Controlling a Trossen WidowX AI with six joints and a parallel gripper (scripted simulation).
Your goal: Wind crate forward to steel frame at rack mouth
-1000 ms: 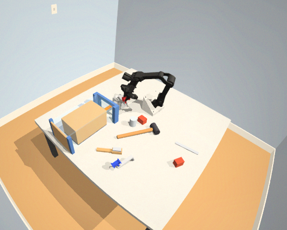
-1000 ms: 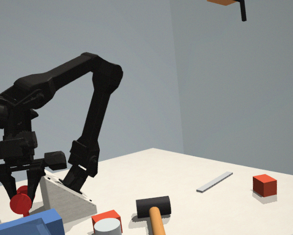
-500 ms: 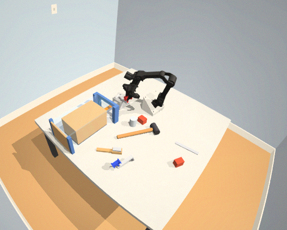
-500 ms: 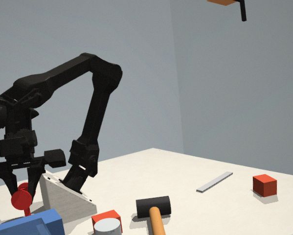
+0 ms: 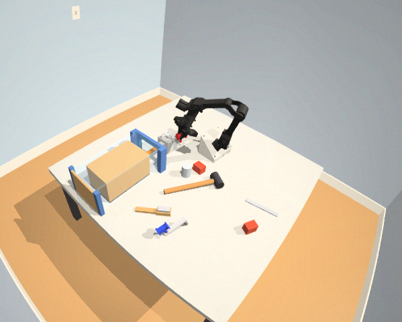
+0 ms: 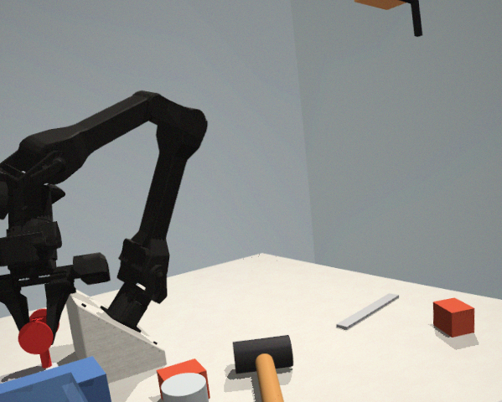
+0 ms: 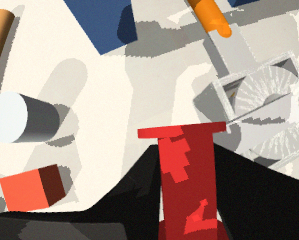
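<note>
My gripper tip is 10 cm to the left of the grey winch, 10 cm above it and 3 cm past it. Round my gripper tip: grey crank bar (3 cm to the right, 3 cm below, 2 cm behind); blue frame (14 cm ahead, 11 cm to the right, 3 cm below); red knob (1 cm to the left, 1 cm behind).
</note>
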